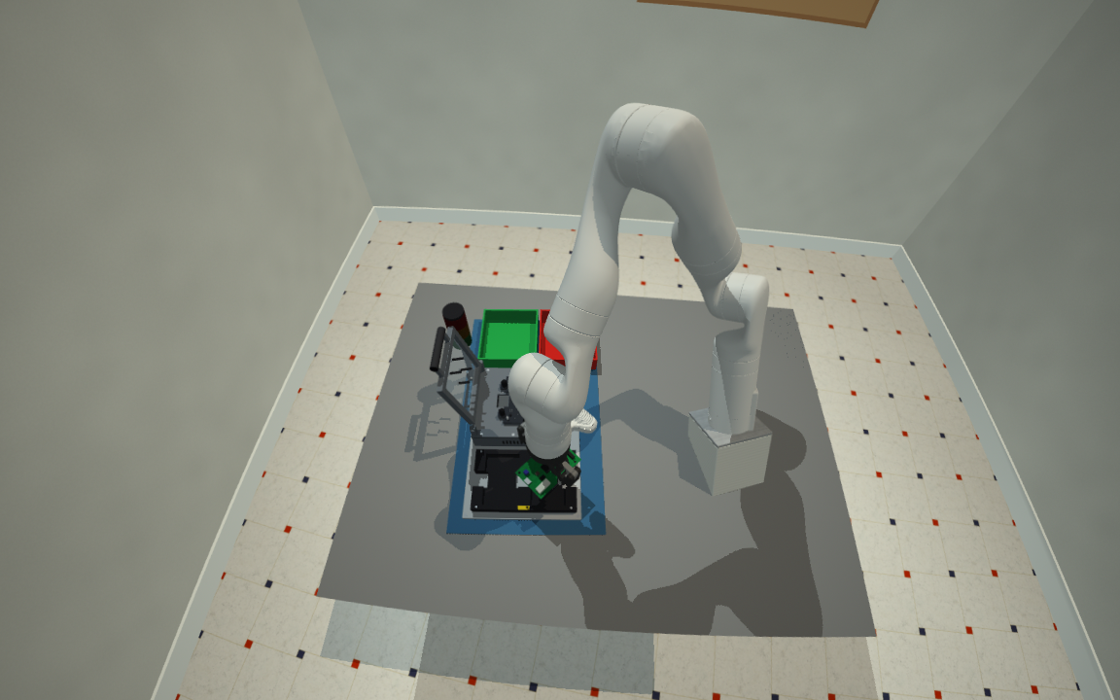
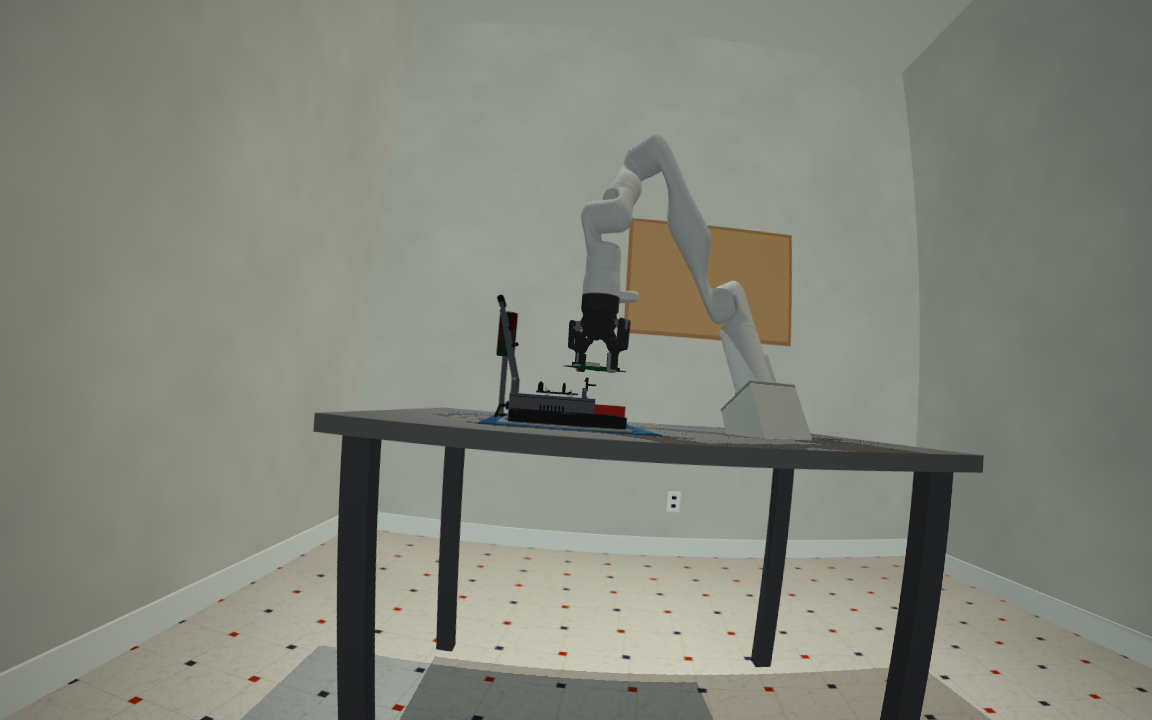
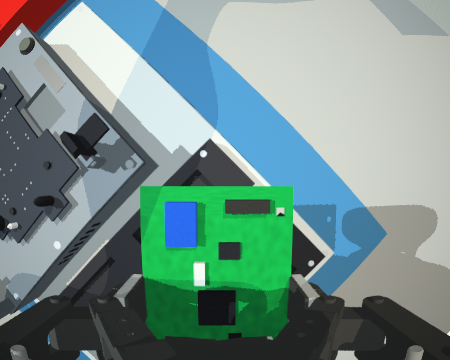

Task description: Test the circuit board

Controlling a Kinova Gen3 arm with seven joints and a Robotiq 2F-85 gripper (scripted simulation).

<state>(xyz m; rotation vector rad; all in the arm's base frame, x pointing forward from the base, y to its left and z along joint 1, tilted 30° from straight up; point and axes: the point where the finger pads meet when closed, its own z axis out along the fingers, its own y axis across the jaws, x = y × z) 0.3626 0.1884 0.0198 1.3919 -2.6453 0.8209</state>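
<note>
Right now my hand is right at the green circuit board. Round my hand: green bin: 15 cm ahead, 36 cm to the right, 11 cm below; red bin: 38 cm to the right, 11 cm below; tester lid: 21 cm ahead, 15 cm to the right, 6 cm above.
</note>
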